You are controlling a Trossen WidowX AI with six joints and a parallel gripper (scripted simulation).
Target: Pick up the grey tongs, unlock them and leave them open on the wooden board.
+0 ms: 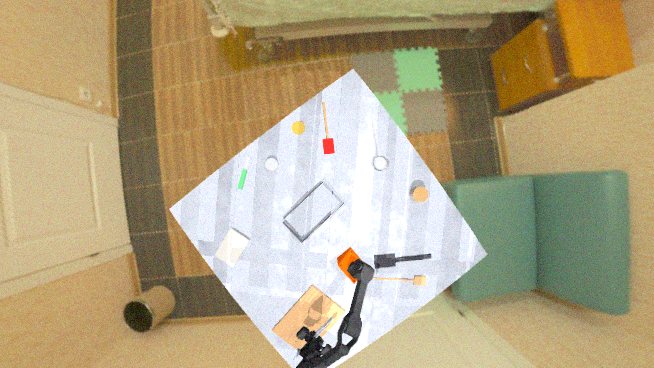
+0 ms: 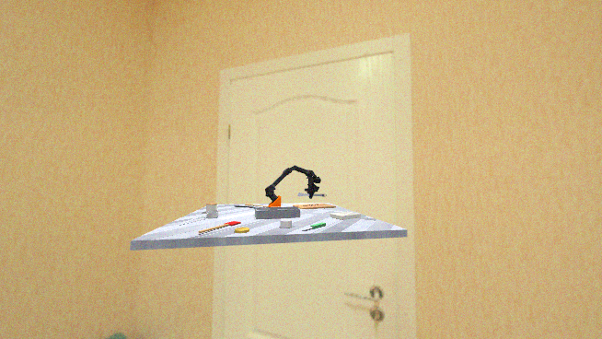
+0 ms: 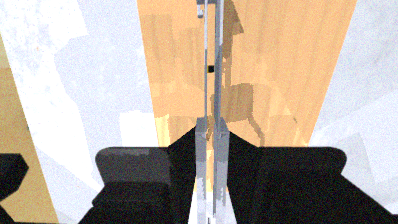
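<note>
My gripper tip is now 70 mm above the wooden board, 40 mm short of it and 20 mm to the right of it. Also, from my gripper tip: black spatula 590 mm to the right, 70 mm below, 40 mm behind; grey roasting tin 470 mm ahead, 420 mm to the right, 50 mm below; white block 630 mm ahead, 60 mm below, 40 mm to the left.
</note>
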